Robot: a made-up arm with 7 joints. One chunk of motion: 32 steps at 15 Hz.
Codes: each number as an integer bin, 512 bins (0 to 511) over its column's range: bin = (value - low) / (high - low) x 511, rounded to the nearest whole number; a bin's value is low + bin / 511 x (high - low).
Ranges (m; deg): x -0.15..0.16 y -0.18..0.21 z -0.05..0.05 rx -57..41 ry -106..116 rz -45..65
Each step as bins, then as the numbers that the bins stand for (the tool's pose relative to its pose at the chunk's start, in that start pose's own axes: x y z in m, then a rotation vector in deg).
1 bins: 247 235 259 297 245 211
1 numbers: -0.0002 -0.0006 0.0007 -0.04 0.44 0.42
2 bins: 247 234 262 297 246 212
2 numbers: -0.0002 -0.0014 0.0013 -0.04 0.87 0.64
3 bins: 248 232 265 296 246 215
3 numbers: 0.0005 -0.0029 0.0019 -0.23 0.87 1.28
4 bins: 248 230 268 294 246 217
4 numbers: 0.0005 -0.0045 0.0024 -0.62 0.87 1.71
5 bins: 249 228 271 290 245 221
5 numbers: 0.0011 -0.0060 0.0030 -1.38 0.44 2.57
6 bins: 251 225 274 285 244 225
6 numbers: 0.0023 -0.0083 0.0036 -2.34 0.00 3.43
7 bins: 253 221 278 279 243 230
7 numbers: 0.0035 -0.0113 0.0044 -3.49 -0.43 4.51
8 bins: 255 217 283 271 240 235
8 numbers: 0.0047 -0.0144 0.0054 -5.03 -1.73 5.59
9 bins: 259 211 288 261 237 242
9 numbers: 0.0071 -0.0190 0.0064 -6.95 -3.04 7.09
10 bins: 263 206 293 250 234 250
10 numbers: 0.0095 -0.0228 0.0073 -9.05 -4.34 8.82
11 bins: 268 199 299 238 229 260
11 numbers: 0.0126 -0.0281 0.0085 -11.36 -6.51 10.97
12 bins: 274 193 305 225 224 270
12 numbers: 0.0162 -0.0327 0.0097 -13.85 -8.68 13.12
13 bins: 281 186 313 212 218 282
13 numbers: 0.0205 -0.0380 0.0113 -16.34 -11.29 15.70
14 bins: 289 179 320 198 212 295
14 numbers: 0.0253 -0.0434 0.0126 -19.03 -13.90 18.50
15 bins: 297 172 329 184 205 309
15 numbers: 0.0302 -0.0487 0.0144 -21.71 -16.94 21.52
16 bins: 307 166 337 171 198 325
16 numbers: 0.0362 -0.0533 0.0159 -24.21 -19.98 24.96
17 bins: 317 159 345 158 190 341
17 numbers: 0.0423 -0.0586 0.0175 -26.70 -23.46 28.41
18 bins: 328 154 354 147 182 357
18 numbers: 0.0490 -0.0625 0.0193 -28.81 -26.93 31.85
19 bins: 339 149 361 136 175 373
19 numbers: 0.0557 -0.0663 0.0206 -30.92 -29.97 35.29
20 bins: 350 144 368 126 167 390
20 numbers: 0.0623 -0.0701 0.0220 -32.84 -33.45 38.95
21 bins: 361 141 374 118 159 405
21 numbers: 0.0690 -0.0724 0.0232 -34.37 -36.92 42.18
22 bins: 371 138 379 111 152 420
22 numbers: 0.0751 -0.0747 0.0242 -35.71 -39.96 45.41
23 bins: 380 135 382 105 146 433
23 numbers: 0.0805 -0.0770 0.0248 -36.86 -42.57 48.21
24 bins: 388 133 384 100 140 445
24 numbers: 0.0854 -0.0785 0.0251 -37.82 -45.18 50.79
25 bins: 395 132 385 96 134 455
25 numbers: 0.0896 -0.0793 0.0253 -38.59 -47.78 52.95
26 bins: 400 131 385 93 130 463
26 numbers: 0.0927 -0.0800 0.0253 -39.16 -49.52 54.67
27 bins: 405 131 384 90 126 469
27 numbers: 0.0957 -0.0800 0.0251 -39.74 -51.26 55.96
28 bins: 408 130 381 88 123 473
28 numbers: 0.0975 -0.0808 0.0246 -40.12 -52.56 56.82
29 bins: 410 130 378 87 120 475
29 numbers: 0.0987 -0.0808 0.0240 -40.32 -53.87 57.25
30 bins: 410 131 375 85 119 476
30 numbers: 0.0987 -0.0800 0.0234 -40.70 -54.30 57.47
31 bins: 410 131 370 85 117 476
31 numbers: 0.0987 -0.0800 0.0224 -40.70 -55.17 57.47
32 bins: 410 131 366 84 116 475
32 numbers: 0.0987 -0.0800 0.0216 -40.89 -55.60 57.25
